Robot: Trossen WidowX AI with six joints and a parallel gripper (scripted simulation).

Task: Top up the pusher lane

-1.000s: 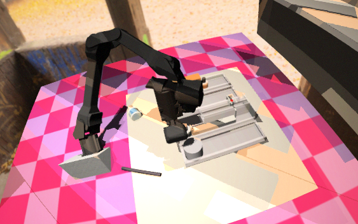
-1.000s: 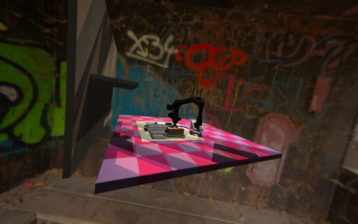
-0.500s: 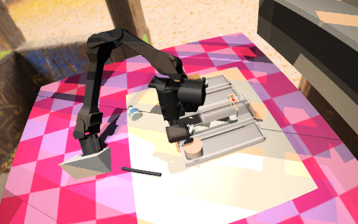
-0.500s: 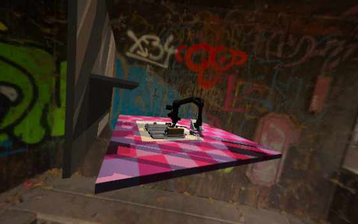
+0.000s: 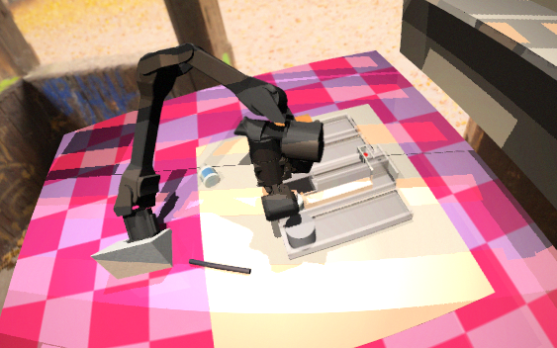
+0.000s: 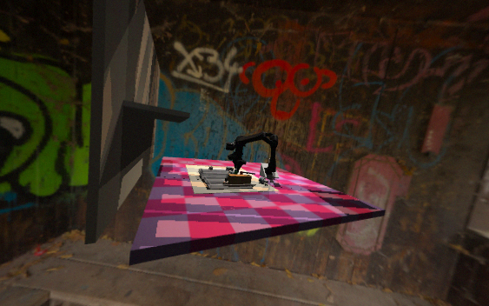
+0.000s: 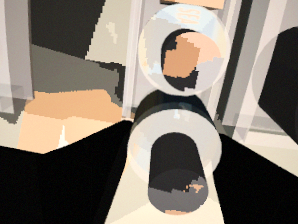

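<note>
Right now my gripper tip is 16 cm short of the grey lane rack, 3 cm to the right of it and 3 cm above it. Also, from my gripper tip: red part 22 cm ahead, 4 cm to the left, 3 cm above; then black rod 15 cm behind, 9 cm to the right, 4 cm below.
</note>
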